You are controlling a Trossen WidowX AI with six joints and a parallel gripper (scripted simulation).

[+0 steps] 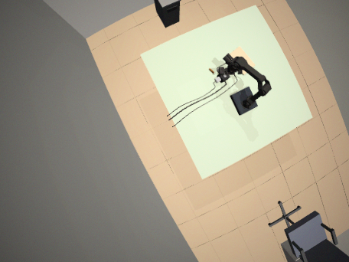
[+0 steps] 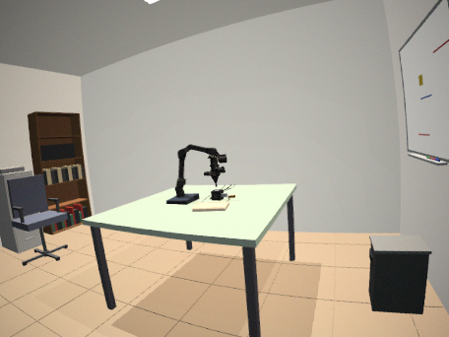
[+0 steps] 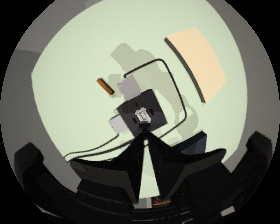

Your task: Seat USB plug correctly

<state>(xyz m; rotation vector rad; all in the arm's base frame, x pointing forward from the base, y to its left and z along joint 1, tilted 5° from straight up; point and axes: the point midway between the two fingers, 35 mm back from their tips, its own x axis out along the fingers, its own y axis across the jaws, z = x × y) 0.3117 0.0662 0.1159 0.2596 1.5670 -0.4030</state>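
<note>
Now: the USB plug 2 cm below my gripper tip. The rest, counted from my gripper tip: orange-brown stick 12 cm below, 10 cm ahead, 6 cm to the left.
</note>
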